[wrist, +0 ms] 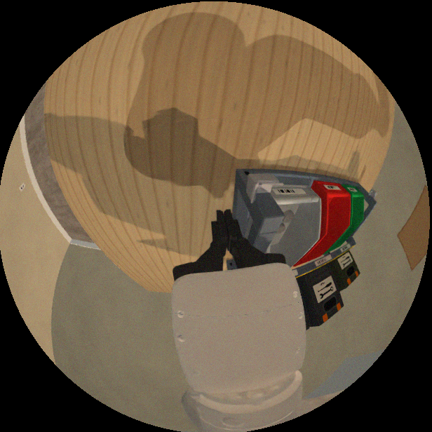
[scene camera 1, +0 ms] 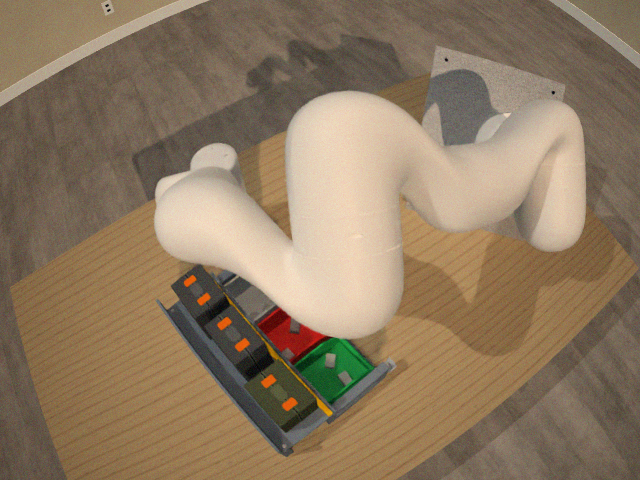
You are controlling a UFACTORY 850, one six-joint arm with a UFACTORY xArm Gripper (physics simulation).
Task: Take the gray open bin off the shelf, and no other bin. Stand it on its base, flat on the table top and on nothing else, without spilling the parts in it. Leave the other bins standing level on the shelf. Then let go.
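The gray open bin (scene camera 1: 253,302) (wrist: 302,215) is on the shelf (scene camera 1: 206,353) (wrist: 241,197), at the end of the row, beside the red bin (scene camera 1: 309,338) (wrist: 336,212). The arm hides part of it in the scene view. Two rounded gray parts show in it in the wrist view. The green bin (scene camera 1: 313,367) (wrist: 357,207) stands beyond the red one. My gripper (wrist: 222,217) is shut and empty. In the wrist view its fingertips appear just left of the shelf's end panel, beside the gray bin's end of the row. The gripper is hidden under the arm in the scene view.
Two dark cases (scene camera 1: 199,294) (scene camera 1: 237,338) and an olive case (scene camera 1: 281,395) with orange latches stand in the shelf's other row, behind a yellow-edged divider. The arm (scene camera 1: 346,206) reaches over the gray and red bins. The wooden table top (scene camera 1: 103,361) extends around the shelf.
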